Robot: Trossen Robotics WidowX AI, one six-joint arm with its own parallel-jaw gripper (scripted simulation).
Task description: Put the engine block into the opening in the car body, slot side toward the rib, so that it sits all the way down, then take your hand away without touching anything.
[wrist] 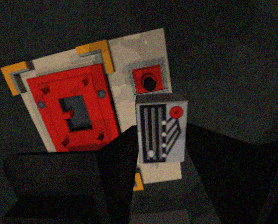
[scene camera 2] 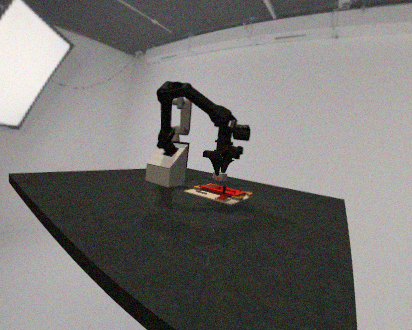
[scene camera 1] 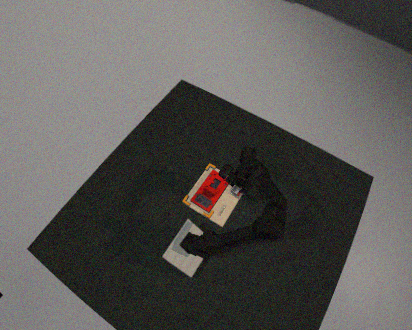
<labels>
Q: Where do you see a red car body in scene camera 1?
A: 207,195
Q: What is the gripper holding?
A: An engine block.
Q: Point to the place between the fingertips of the gripper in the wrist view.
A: At 159,129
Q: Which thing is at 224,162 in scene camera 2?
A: The gripper.
</labels>
